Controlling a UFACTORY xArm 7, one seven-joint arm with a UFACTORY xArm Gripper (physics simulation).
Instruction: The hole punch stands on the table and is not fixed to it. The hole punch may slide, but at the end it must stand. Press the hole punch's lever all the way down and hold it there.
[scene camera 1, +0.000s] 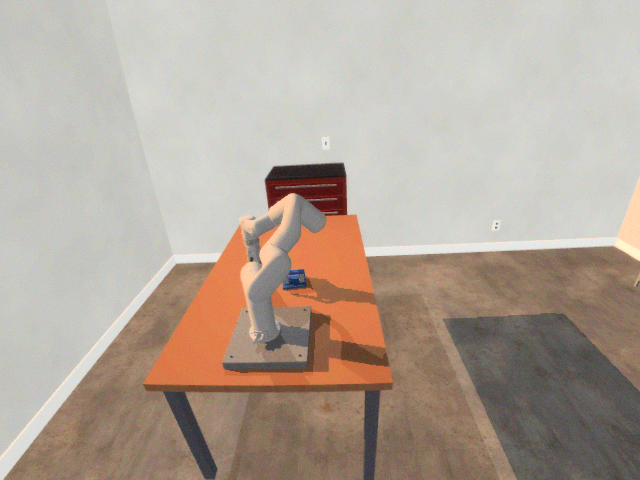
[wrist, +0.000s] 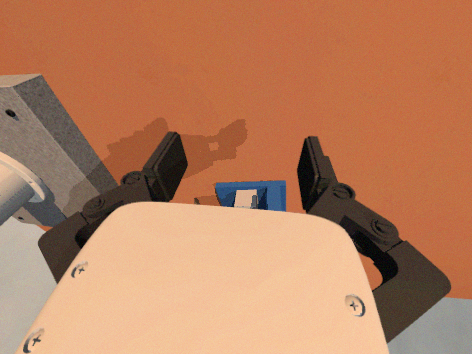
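Pixels of known places: gripper, fingertip midpoint: (wrist: 240, 150); arm's base, link origin: (scene camera 1: 265, 331) (wrist: 7, 173).
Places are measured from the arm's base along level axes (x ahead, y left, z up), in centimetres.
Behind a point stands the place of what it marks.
Note:
The blue hole punch (scene camera 1: 294, 280) @(x 40.8, y -3.6, z -2.4 cm) (wrist: 277, 194) @(x 42.8, y 3.3, z -0.8 cm) stands on the orange table (scene camera 1: 336, 258) @(x 66.6, y -23.4, z -3.6 cm) (wrist: 350, 75) @(x 46.3, y 18.0, z -3.6 cm), right of the arm in the scene view. In the wrist view its blue end and a pale block show at the lower middle; the rest is hidden behind the gripper housing. How far down its lever is cannot be told. My gripper (wrist: 240, 150) @(x 37.4, y 14.5, z 5.2 cm) is open and empty, its dark fingers wide apart above the table. In the wrist view the punch appears between and a little below the fingertips. In the scene view the fingers are hidden behind the arm.
The grey base plate (scene camera 1: 289, 351) @(x -10.0, y -12.3, z 0.0 cm) (wrist: 55, 125) @(x 14.3, y 9.9, z -1.2 cm) carries the arm near the table's front edge and shows at the left of the wrist view. A red drawer cabinet (scene camera 1: 308, 191) stands beyond the table's far edge. Arm shadows fall on the table.

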